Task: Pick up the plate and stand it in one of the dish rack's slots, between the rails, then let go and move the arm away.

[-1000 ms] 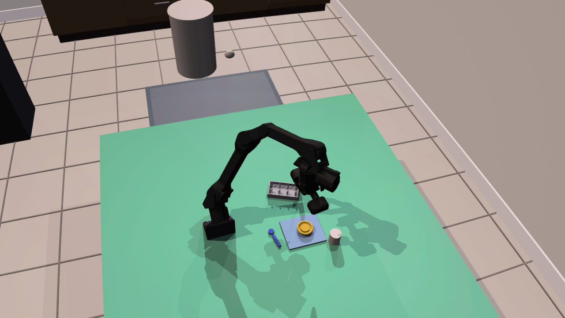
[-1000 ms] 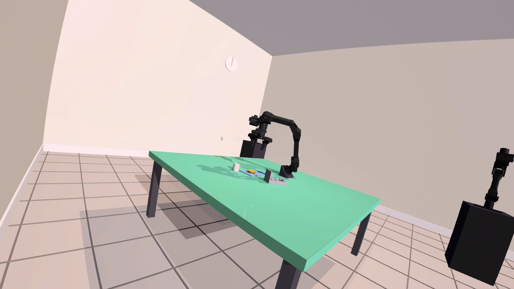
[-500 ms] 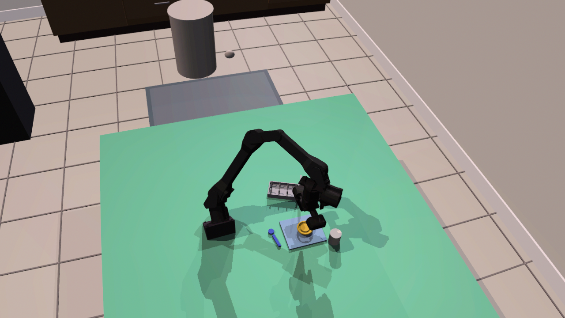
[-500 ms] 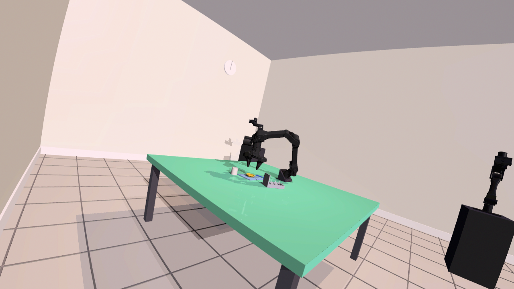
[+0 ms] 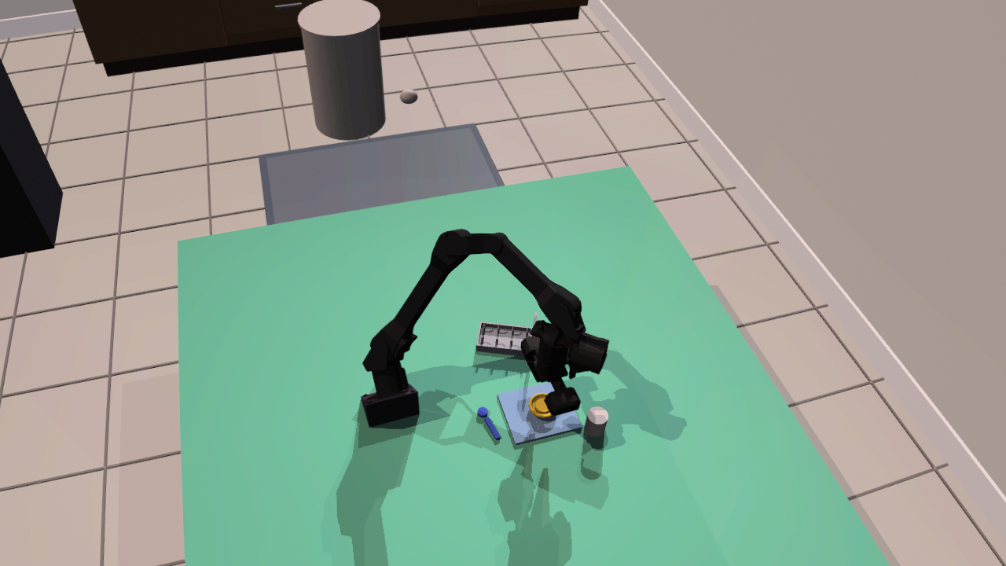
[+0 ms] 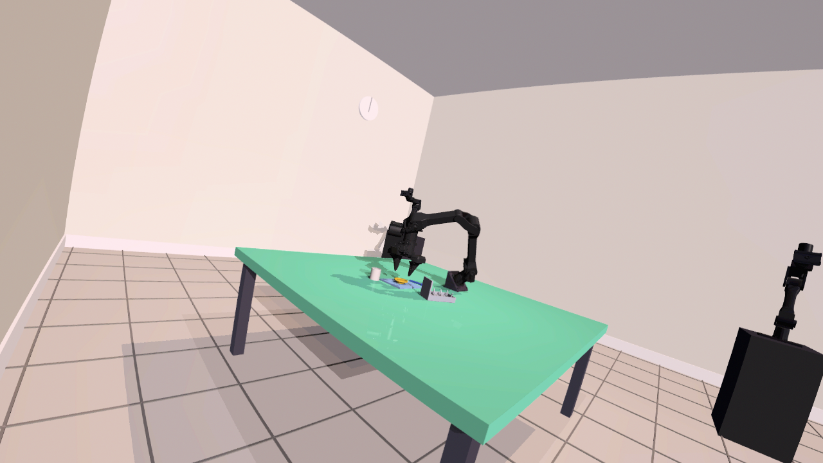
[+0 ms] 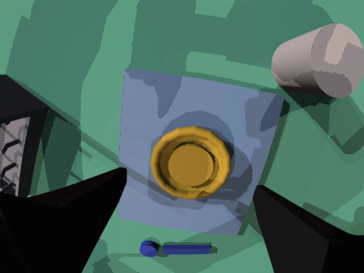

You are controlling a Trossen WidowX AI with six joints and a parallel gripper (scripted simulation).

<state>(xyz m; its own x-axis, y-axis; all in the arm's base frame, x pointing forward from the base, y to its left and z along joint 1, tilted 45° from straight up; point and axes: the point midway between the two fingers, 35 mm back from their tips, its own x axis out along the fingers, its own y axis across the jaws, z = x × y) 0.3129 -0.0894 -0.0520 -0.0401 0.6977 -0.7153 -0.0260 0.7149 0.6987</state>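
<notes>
Now: gripper tip 3 cm above the yellow plate. Round my gripper tip: light blue mat: 5 cm below, 1 cm behind; then beige cup: 9 cm ahead, 7 cm to the right, 3 cm below; then blue spoon: 13 cm behind, 5 cm below, 1 cm to the left.
</notes>
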